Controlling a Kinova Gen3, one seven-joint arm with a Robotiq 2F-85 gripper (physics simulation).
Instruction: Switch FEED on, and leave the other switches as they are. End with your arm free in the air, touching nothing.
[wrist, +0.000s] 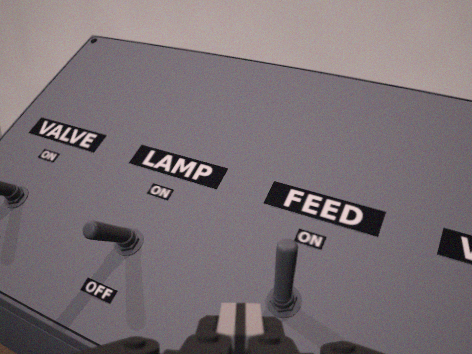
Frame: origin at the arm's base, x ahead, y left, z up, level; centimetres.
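Seen in the pictures: gripper, between the fingertips: (240, 329).
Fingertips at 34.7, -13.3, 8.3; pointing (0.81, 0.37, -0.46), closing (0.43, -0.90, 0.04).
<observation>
Offsets run from my fingertips to a thing's top centre, as dx, dy, dz. "pt": to the spot under its first point.
The FEED switch @[pt +8.9, +1.4, -4.2] (285, 272) stands at the right of centre in the wrist view, its lever tilted up toward its ON label @[pt +14.1, +1.5, -5.1] (310, 239). Its OFF label does not show. The LAMP switch @[pt +7.7, +13.0, -5.0] (110, 233) has its lever leaning left, tilted to the OFF side. The VALVE switch @[pt +9.6, +24.9, -6.8] (15, 195), cut by the left edge, leans left in the same way. My gripper (240, 329) is shut and holds nothing. Its fingertips show below and left of the FEED lever, with a gap in the picture; the distance in depth is unclear.
The grey panel (225, 105) slopes across the view, with a screw @[+27.1, +31.5, +2.3] (93, 41) at its upper left corner. A partly cut label @[pt +16.3, -7.4, -3.8] (457, 246) shows at the right edge. A pale wall (280, 30) is behind the panel.
</observation>
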